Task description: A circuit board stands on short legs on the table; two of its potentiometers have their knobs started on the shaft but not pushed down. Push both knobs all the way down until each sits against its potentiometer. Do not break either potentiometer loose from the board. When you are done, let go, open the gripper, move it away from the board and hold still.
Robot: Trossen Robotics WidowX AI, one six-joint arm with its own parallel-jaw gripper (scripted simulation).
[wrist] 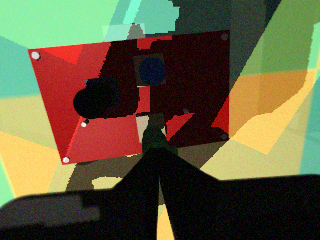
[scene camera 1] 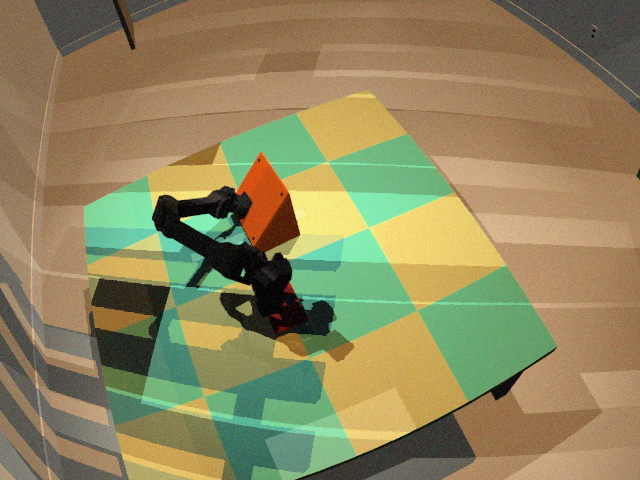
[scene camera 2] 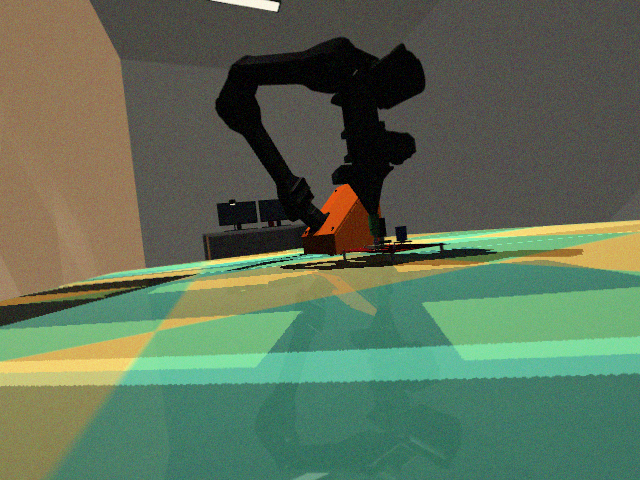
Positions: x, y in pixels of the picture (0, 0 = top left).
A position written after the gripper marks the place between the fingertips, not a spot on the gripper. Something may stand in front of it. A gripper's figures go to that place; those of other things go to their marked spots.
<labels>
The gripper (wrist: 157, 154) is 11 cm from the lens. A black knob (wrist: 91, 102) is 11 cm from the lens.
</labels>
